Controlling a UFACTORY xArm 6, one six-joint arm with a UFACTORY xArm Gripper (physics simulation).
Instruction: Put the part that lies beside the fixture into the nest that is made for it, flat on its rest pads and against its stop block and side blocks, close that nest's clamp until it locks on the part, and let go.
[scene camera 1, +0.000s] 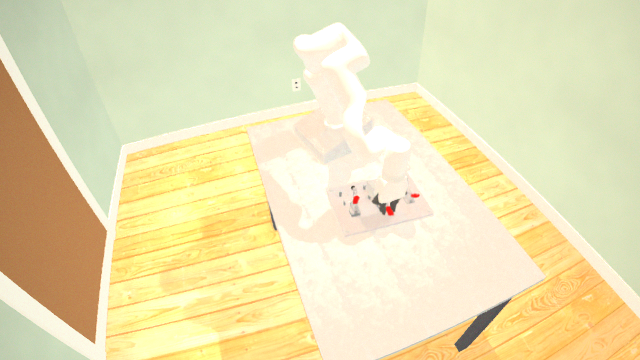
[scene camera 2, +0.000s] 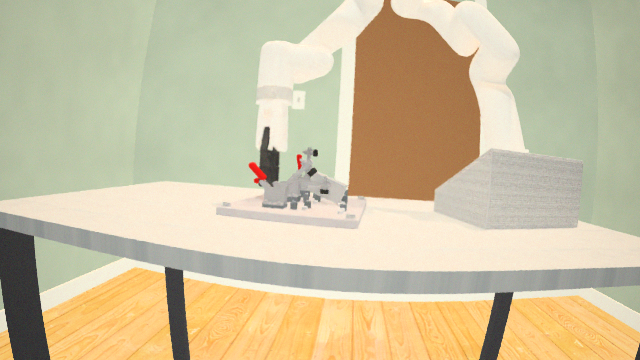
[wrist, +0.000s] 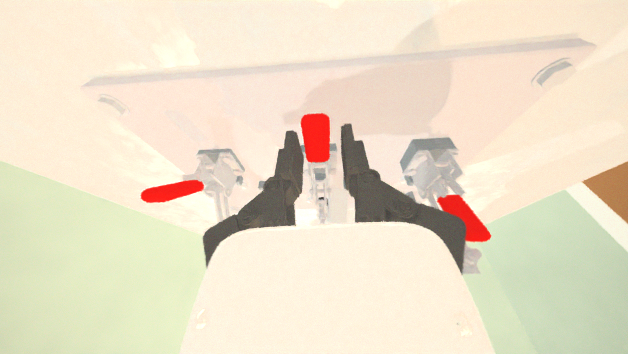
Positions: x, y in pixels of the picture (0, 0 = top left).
Labels:
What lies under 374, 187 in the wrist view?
The gripper.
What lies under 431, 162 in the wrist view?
A toggle clamp with red handle.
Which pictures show the gripper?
Scene camera 1, scene camera 2 and the wrist view: all of them.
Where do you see the gripper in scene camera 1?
At 387, 210

